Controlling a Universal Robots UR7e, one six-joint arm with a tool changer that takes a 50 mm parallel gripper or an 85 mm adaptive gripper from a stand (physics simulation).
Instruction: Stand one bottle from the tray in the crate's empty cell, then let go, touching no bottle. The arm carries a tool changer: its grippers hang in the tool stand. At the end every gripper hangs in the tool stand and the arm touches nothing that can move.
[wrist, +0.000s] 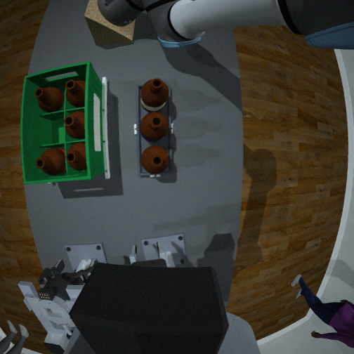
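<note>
A green crate (95, 170) stands at the left, with several brown bottles in it; its left middle cell (52, 125) is empty. A dark tray (140, 109) right of it holds three upright brown bottles: back (155, 94), middle (154, 126) and front (155, 160). The back one shows a cream band. The tool stand shows light plates (73, 249) at the bottom. A dark-fingered gripper (72, 272) hangs there at the lower left. Light finger-like parts show before the right plate, partly hidden by a black housing (150, 300). No gripper on the arm shows; the housing hides that area.
A speckled tan block (110, 30) stands at the top left. The arm's grey links (225, 17) cross the top right. A white strip (105, 130) runs along the crate's right side. Wooden floor lies beyond both table edges. A person in purple (342, 320) is at the lower right.
</note>
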